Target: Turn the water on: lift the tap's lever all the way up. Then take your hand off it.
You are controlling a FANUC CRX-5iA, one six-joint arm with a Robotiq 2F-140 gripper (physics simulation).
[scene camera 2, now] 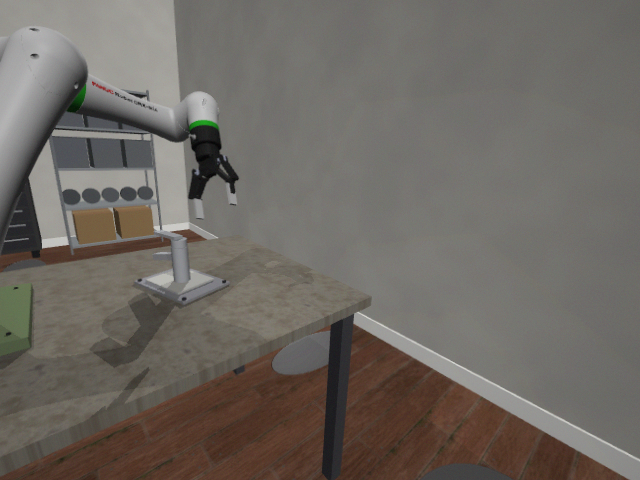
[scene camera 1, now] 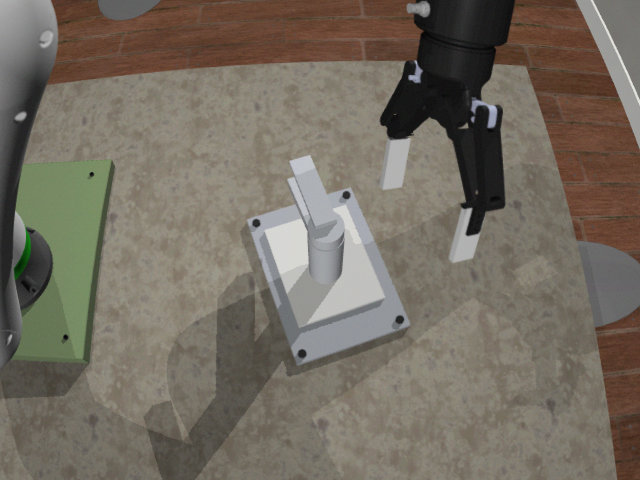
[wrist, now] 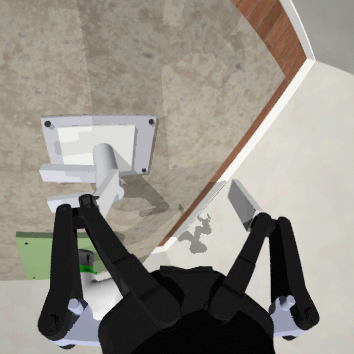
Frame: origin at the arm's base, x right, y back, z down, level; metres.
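Seen in the pictures: gripper, fingertip midpoint: [scene camera 2: 216,211] [scene camera 1: 423,219] [wrist: 175,183].
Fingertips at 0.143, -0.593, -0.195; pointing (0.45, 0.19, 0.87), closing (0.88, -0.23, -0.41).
Observation:
Pixels of each thing's middle, then the offset from my fingertips to it, as dx, dy, dz. "spot": a spot on its surface instead. Level surfaces: height alone.
- grey tap at a spot on its surface: [scene camera 1: 325,263] [scene camera 2: 182,259] spot: -0.032, +0.103, +0.139
- spout at the middle of its body: [scene camera 1: 308,207] [wrist: 69,172] [scene camera 2: 166,256] -0.125, +0.107, +0.149
- stone-patterned table at its surface level: dz +0.227
The grey tap [scene camera 1: 325,263] [scene camera 2: 180,264] [wrist: 104,159] stands upright on its base plate [scene camera 1: 356,335] [scene camera 2: 202,293] [wrist: 100,119]. Its lever [scene camera 1: 314,192] [scene camera 2: 168,234] [wrist: 107,194] sits on top, above the spout [scene camera 2: 162,256] [wrist: 70,173], and slopes up toward its free end. My gripper [scene camera 1: 427,222] [scene camera 2: 216,209] [wrist: 175,183] is wide open and empty. It hangs above the table, off to the tap's right in scene camera 1 and higher than the lever in scene camera 2, apart from it. In the wrist view a finger hides part of the lever's end.
A green mounting plate [scene camera 1: 77,217] [scene camera 2: 18,320] [wrist: 37,255] lies on the stone-patterned table [scene camera 1: 180,118] [scene camera 2: 279,304] beside the arm's base. A grey wall [scene camera 2: 439,155] rises behind the table. A shelf rack [scene camera 2: 62,188] with boxes stands in the back left of scene camera 2.

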